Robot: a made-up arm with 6 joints. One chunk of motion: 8 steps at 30 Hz.
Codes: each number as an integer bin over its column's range. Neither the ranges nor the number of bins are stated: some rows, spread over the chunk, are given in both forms.
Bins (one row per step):
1: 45 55 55 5 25 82
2: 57 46 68 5 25 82
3: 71 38 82 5 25 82
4: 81 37 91 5 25 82
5: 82 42 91 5 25 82
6: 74 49 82 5 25 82
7: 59 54 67 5 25 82
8: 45 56 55 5 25 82
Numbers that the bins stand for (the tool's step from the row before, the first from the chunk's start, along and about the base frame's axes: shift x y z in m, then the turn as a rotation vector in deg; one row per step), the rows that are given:
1: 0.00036 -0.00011 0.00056 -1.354 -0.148 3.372
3: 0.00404 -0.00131 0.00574 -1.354 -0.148 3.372
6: 0.00446 -0.00054 0.00574 -1.354 -0.148 3.372
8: 0.00036 -0.00004 0.00056 -1.354 -0.148 3.372
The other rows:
2: 0.00206 -0.00075 0.00305 -1.354 -0.148 3.372
4: 0.00545 -0.00138 0.00746 -1.354 -0.148 3.372
5: 0.00560 -0.00103 0.00746 -1.354 -0.148 3.372
7: 0.00234 -0.00018 0.00286 -1.354 -0.148 3.372

